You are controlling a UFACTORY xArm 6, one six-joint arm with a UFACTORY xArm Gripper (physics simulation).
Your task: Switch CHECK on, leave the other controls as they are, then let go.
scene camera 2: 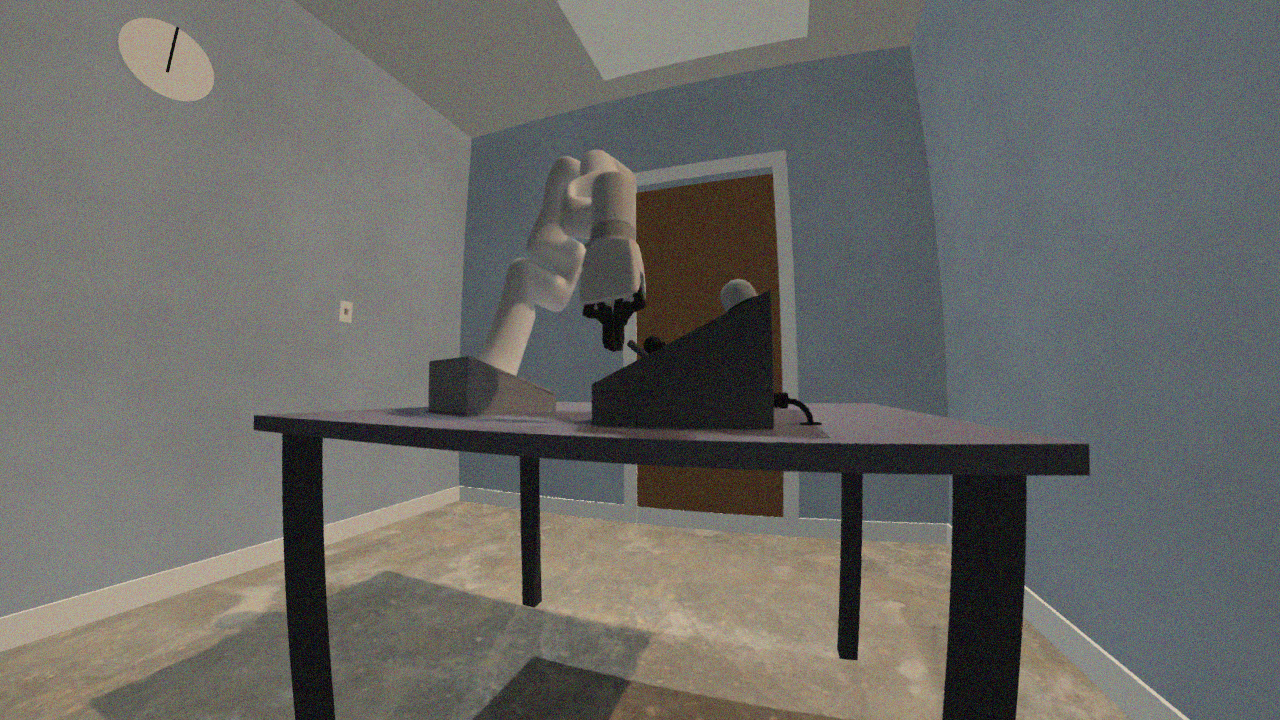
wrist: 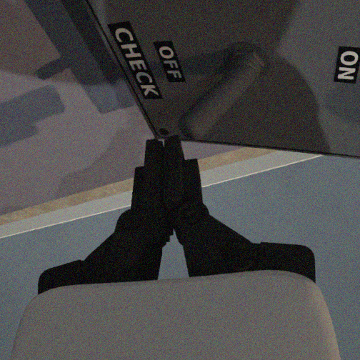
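Where they show: gripper, fingertip midpoint: [scene camera 2: 613,349]; arm's base, origin of the base link: [scene camera 2: 494,377].
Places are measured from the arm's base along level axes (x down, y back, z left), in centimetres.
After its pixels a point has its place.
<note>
The CHECK lever [wrist: 222,94] is a dark rod on the panel face. In the wrist view its pivot lies between the OFF label [wrist: 169,61] and the ON label [wrist: 347,65], and its free end slants down-left, on the OFF side. The CHECK label [wrist: 135,60] runs along the panel's edge. My gripper [scene camera 2: 613,343] @(z -26.9, x -3.6, y -35.2 cm) [wrist: 168,157] is shut and empty. Its tips show by the panel's corner in the wrist view, just left of the lever's free end; any gap in depth is hard to judge. In the scene view it is above the low end of the wedge-shaped console [scene camera 2: 698,385] @(z -33.2, x 2.0, y -48.2 cm).
A thin greenish stick [scene camera 2: 636,348] @(z -25.1, x -3.8, y -38.5 cm), a dark round knob [scene camera 2: 654,342] @(z -2.0, x -7.2, y -38.4 cm) and a pale round thing [scene camera 2: 738,292] @(z -30.6, x -10.9, y -54.0 cm) show above the console's slope. A black cable [scene camera 2: 802,407] @(z -27.3, x 5.3, y -63.0 cm) leaves its back. The arm's grey base block [scene camera 2: 465,386] @(z -15.3, x 2.1, y -2.2 cm) stands left on the table [scene camera 2: 939,434] @(z -41.3, x 7.8, y -74.9 cm).
</note>
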